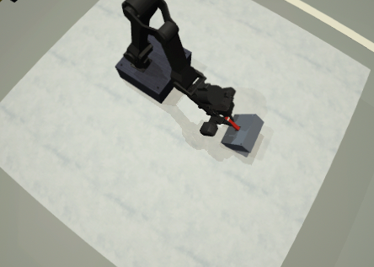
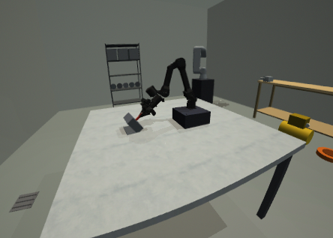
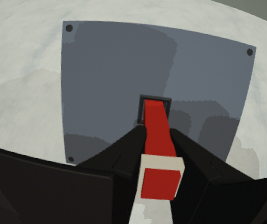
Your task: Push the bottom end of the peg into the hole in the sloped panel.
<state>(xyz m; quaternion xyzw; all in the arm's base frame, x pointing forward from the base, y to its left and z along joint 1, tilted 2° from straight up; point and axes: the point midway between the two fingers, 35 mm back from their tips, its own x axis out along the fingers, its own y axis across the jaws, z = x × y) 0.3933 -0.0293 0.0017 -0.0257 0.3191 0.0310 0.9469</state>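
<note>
My gripper tip is now 5 cm short of the sloped panel and 3 cm above it. The rest, counted from my gripper tip: red square-sided peg: 1 cm behind, 1 cm above.
</note>
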